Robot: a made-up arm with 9 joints. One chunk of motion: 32 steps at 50 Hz.
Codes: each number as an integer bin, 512 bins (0 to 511) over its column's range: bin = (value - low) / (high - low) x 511, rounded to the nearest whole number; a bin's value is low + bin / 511 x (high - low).
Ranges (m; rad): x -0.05..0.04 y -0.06..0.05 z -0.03..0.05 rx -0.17..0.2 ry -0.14..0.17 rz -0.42..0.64
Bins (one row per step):
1: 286 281 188 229 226 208
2: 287 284 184 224 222 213
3: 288 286 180 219 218 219
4: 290 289 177 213 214 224
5: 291 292 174 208 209 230
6: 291 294 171 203 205 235
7: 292 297 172 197 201 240
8: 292 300 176 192 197 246
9: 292 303 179 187 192 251
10: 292 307 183 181 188 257
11: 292 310 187 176 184 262
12: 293 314 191 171 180 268
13: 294 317 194 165 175 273
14: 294 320 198 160 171 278
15: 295 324 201 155 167 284
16: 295 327 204 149 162 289
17: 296 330 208 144 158 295
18: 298 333 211 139 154 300
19: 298 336 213 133 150 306
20: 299 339 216 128 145 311
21: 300 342 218 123 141 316
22: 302 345 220 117 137 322
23: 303 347 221 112 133 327
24: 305 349 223 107 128 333
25: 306 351 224 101 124 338
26: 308 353 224 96 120 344
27: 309 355 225 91 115 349
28: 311 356 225 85 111 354
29: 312 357 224 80 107 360
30: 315 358 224 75 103 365
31: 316 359 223 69 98 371
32: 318 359 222 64 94 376
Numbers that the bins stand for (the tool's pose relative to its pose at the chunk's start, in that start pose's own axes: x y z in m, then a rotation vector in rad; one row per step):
1: 0.0004 0.0005 -0.0006 -0.0042 -0.0029 0.0115
2: 0.0005 0.0011 -0.0012 -0.0078 -0.0053 0.0218
3: 0.0007 0.0016 -0.0018 -0.0114 -0.0077 0.0343
4: 0.0011 0.0022 -0.0023 -0.0158 -0.0102 0.0447
5: 0.0013 0.0029 -0.0028 -0.0194 -0.0132 0.0571
6: 0.0013 0.0033 -0.0032 -0.0230 -0.0156 0.0675
7: 0.0014 0.0039 -0.0031 -0.0274 -0.0181 0.0778
8: 0.0014 0.0046 -0.0024 -0.0310 -0.0205 0.0903
9: 0.0014 0.0052 -0.0020 -0.0346 -0.0235 0.1007
10: 0.0014 0.0061 -0.0014 -0.0389 -0.0259 0.1131
11: 0.0014 0.0067 -0.0007 -0.0426 -0.0284 0.1235
12: 0.0016 0.0076 -0.0001 -0.0462 -0.0308 0.1359
13: 0.0018 0.0082 0.0004 -0.0505 -0.0338 0.1463
14: 0.0018 0.0089 0.0010 -0.0541 -0.0363 0.1567
15: 0.0020 0.0097 0.0015 -0.0578 -0.0387 0.1691
16: 0.0020 0.0104 0.0019 -0.0621 -0.0417 0.1795
17: 0.0021 0.0110 0.0026 -0.0657 -0.0441 0.1919
18: 0.0025 0.0117 0.0030 -0.0694 -0.0466 0.2023
19: 0.0025 0.0123 0.0033 -0.0737 -0.0490 0.2148
20: 0.0027 0.0130 0.0038 -0.0773 -0.0520 0.2251
21: 0.0028 0.0136 0.0041 -0.0809 -0.0545 0.2355
22: 0.0032 0.0143 0.0044 -0.0853 -0.0569 0.2479
23: 0.0034 0.0147 0.0046 -0.0889 -0.0593 0.2583
24: 0.0037 0.0151 0.0049 -0.0925 -0.0623 0.2708
25: 0.0039 0.0156 0.0051 -0.0969 -0.0648 0.2811
26: 0.0042 0.0160 0.0051 -0.1005 -0.0672 0.2936
27: 0.0044 0.0164 0.0052 -0.1041 -0.0702 0.3040
28: 0.0048 0.0166 0.0052 -0.1085 -0.0727 0.3143
29: 0.0050 0.0168 0.0051 -0.1121 -0.0751 0.3268
30: 0.0055 0.0171 0.0051 -0.1157 -0.0775 0.3371
31: 0.0057 0.0173 0.0049 -0.1200 -0.0805 0.3496
32: 0.0060 0.0173 0.0048 -0.1237 -0.0830 0.3600

